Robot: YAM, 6 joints.
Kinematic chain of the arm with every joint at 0, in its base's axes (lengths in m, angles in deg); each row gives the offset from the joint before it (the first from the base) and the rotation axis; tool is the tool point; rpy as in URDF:
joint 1: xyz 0 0 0.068 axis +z
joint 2: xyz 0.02 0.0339 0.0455 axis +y
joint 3: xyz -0.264 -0.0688 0 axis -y
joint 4: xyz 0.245 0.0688 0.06 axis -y
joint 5: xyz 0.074 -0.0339 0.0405 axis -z
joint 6: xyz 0.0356 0 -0.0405 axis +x
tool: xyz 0 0 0 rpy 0 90 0
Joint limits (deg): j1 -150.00..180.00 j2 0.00..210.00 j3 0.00..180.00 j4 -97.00..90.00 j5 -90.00..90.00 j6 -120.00..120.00
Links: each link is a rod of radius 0.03 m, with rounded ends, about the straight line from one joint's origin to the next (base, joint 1, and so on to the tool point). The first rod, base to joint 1, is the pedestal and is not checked.
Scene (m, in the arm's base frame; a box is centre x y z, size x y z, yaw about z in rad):
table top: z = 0
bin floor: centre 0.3 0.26 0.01 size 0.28 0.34 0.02 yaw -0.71
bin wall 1: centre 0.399 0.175 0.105 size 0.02 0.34 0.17 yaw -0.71
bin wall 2: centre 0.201 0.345 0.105 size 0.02 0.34 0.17 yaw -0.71
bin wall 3: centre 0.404 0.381 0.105 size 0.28 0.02 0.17 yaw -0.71
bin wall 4: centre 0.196 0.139 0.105 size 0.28 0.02 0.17 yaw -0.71
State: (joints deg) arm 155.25 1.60 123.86 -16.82 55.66 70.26
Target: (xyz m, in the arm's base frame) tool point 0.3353 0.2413 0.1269
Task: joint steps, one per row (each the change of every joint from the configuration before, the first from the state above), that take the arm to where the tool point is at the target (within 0.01 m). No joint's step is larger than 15 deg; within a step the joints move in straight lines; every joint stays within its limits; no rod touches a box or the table.
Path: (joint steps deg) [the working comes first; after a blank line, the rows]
Joints at the target: 39.67 120.12 75.40 -18.30 52.68 70.26
Straight joint move there: clear.

1: -14.45 14.81 -6.06 -0.19 -0.37 0.00
2: -14.44 14.82 -6.06 -0.18 -0.38 0.00
3: -14.45 14.81 -6.05 -0.19 -0.37 0.00
4: -14.45 14.82 -6.06 -0.18 -0.37 0.00
5: -14.45 14.81 -6.06 -0.19 -0.37 0.00
6: -14.44 14.82 -6.06 -0.18 -0.38 0.00
7: -14.45 14.81 -6.06 -0.19 -0.37 0.00
8: -14.45 14.82 -6.05 -0.18 -0.37 0.00

